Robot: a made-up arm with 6 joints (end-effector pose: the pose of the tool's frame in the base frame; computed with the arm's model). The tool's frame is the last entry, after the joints.
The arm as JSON. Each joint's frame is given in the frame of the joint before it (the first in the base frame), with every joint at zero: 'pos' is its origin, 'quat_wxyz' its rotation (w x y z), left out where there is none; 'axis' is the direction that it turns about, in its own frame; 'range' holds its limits. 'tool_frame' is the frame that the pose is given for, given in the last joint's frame.
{
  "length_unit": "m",
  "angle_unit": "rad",
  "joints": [
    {
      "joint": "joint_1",
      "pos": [
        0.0,
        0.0,
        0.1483
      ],
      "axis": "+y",
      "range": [
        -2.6,
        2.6
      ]
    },
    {
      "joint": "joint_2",
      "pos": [
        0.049,
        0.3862,
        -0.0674
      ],
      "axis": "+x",
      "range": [
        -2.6,
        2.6
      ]
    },
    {
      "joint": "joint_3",
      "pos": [
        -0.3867,
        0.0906,
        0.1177
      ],
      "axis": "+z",
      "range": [
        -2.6,
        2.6
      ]
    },
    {
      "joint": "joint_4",
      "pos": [
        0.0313,
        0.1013,
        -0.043
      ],
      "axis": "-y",
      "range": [
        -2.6,
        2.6
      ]
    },
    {
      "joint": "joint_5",
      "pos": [
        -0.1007,
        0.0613,
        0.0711
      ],
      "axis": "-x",
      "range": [
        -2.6,
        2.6
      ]
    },
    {
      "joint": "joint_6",
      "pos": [
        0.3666,
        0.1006,
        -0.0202
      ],
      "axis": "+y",
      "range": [
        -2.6,
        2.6
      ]
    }
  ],
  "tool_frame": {
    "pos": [
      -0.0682,
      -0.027,
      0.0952
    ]
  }
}
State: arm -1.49 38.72 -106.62 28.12 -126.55 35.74
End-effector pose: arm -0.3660 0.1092 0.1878 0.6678 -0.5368 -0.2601 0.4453
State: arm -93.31 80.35 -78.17 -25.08 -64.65 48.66
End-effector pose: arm 0.3041 0.2340 0.0110 0.8035 0.1952 0.5310 0.1853
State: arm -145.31 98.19 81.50 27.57 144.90 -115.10
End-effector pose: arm 0.2053 0.0680 -0.1635 0.0172 0.2752 0.5075 0.8163
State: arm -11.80 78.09 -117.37 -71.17 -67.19 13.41
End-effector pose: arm -0.2986 0.4231 -0.1963 -0.6831 -0.3621 0.5265 0.3535
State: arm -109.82 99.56 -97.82 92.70 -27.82 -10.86
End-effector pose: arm -0.0404 0.1087 0.0045 0.6395 -0.6394 -0.3295 0.2714
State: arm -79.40 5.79 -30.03 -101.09 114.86 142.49
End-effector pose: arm 0.2873 0.5852 -0.2201 -0.3918 0.7081 -0.5610 0.1743
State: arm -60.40 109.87 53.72 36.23 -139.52 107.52
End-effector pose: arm -0.2537 -0.0994 0.0004 0.4185 0.3842 -0.6649 0.4850
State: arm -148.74 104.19 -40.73 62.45 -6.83 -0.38
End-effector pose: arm 0.1103 0.0088 -0.0559 0.6925 -0.6068 0.3844 0.0666
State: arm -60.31 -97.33 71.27 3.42 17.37 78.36
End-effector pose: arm 0.3039 0.5250 -0.5524 -0.6702 0.4222 -0.4682 0.3915
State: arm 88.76 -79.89 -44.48 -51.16 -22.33 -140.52
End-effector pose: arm -0.2624 0.2750 0.1598 -0.3697 -0.3671 0.4542 0.7227
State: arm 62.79 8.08 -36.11 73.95 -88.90 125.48
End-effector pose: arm 0.2897 0.5560 0.5564 0.2855 0.6843 0.3872 0.5480
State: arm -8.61 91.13 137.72 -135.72 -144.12 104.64
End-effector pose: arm -0.2468 0.6444 -0.0436 0.1484 0.8270 0.5262 0.1311
